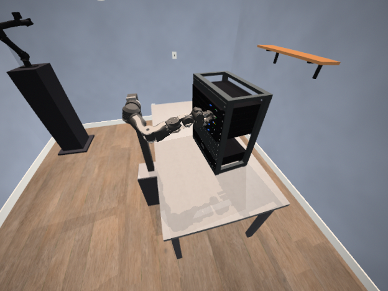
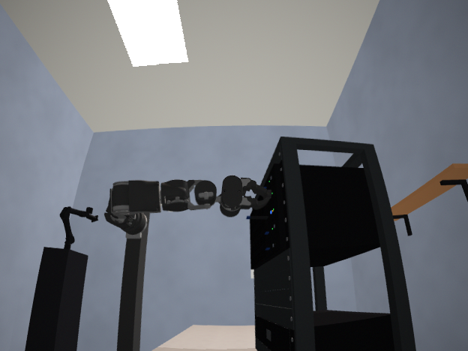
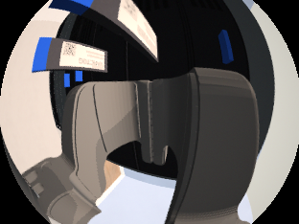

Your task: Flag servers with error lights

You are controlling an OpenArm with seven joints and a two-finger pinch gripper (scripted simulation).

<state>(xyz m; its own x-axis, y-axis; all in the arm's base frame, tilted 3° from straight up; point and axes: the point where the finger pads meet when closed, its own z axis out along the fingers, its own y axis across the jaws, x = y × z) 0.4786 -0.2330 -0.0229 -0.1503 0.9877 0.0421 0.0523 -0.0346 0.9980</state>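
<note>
My gripper is now 1 cm short of the locate button. Round my hand: information tag: 5 cm to the left, 1 cm behind.
</note>
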